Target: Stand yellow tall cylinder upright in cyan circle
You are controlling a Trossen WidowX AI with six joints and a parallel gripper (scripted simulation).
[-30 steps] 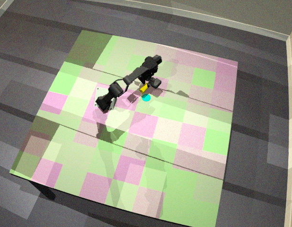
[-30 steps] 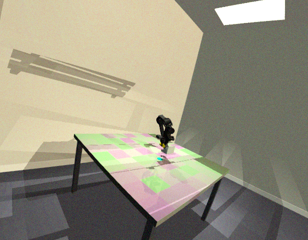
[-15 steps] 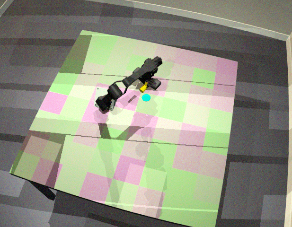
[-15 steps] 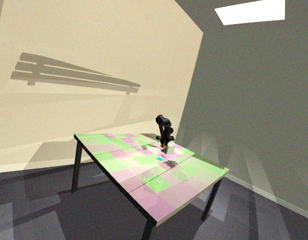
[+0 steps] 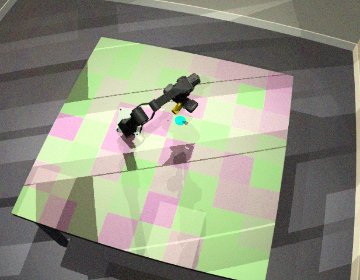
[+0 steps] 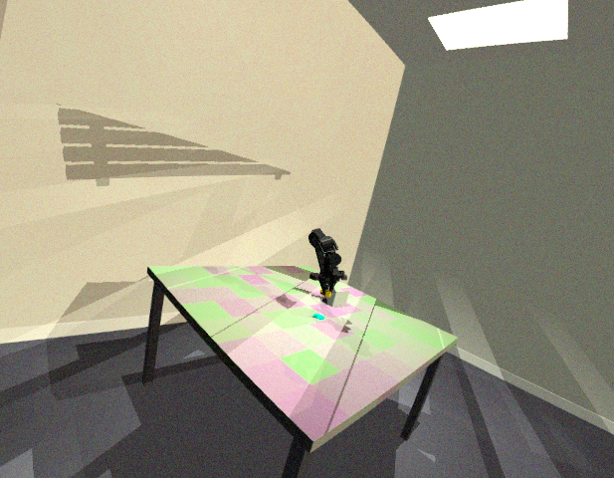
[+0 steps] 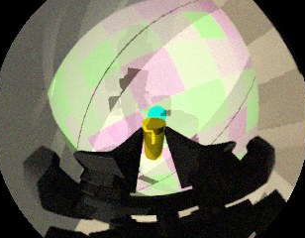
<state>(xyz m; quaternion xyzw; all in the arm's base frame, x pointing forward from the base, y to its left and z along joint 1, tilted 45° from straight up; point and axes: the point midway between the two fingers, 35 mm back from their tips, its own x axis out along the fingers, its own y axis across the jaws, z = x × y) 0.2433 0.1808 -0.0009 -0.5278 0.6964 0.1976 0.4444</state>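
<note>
Right now the cyan circle is 1 cm to the right of my gripper tip and 13 cm below it. From my gripper tip the other things lie so: yellow tall cylinder (1 cm behind, 2 cm to the right, 1 cm below).
</note>
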